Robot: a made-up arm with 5 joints. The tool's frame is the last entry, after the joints.
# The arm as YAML. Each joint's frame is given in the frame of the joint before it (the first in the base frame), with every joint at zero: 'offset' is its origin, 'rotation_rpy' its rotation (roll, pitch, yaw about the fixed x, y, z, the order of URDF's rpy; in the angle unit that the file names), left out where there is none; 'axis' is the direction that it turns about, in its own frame. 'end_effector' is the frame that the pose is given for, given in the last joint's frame.
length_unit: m
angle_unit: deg
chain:
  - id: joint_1
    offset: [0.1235, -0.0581, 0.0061]
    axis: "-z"
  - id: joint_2
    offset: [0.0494, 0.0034, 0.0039]
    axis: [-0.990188, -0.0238, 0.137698]
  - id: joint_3
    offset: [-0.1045, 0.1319, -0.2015]
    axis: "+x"
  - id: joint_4
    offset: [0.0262, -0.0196, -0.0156]
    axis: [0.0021, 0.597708, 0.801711]
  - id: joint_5
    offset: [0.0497, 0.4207, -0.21]
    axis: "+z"
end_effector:
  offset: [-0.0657, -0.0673, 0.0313]
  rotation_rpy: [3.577, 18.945, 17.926]
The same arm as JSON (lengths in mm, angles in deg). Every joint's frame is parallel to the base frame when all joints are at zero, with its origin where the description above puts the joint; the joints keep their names.
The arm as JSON. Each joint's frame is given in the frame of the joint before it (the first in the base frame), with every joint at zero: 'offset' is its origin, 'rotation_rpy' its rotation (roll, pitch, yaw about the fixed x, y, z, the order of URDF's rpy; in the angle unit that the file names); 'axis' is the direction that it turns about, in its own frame. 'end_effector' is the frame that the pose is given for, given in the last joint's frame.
{"length_unit": "mm", "angle_unit": "deg", "chain": [
  {"id": "joint_1", "offset": [123.5, -58.1, 6.1], "rotation_rpy": [0.0, 0.0, 0.0], "axis": "-z"},
  {"id": "joint_2", "offset": [49.4, 3.4, 3.9], "rotation_rpy": [0.0, 0.0, 0.0], "axis": [-0.990188, -0.0238, 0.137698]},
  {"id": "joint_3", "offset": [-104.5, 131.9, -201.5], "rotation_rpy": [0.0, 0.0, 0.0], "axis": "+x"},
  {"id": "joint_4", "offset": [26.2, -19.6, -15.6], "rotation_rpy": [0.0, 0.0, 0.0], "axis": [0.0021, 0.597708, 0.801711]},
  {"id": "joint_5", "offset": [49.7, 420.7, -210.0], "rotation_rpy": [0.0, 0.0, 0.0], "axis": "+z"}
], "end_effector": {"offset": [-65.7, -67.3, 31.3], "rotation_rpy": [3.58, 18.95, 17.93]}}

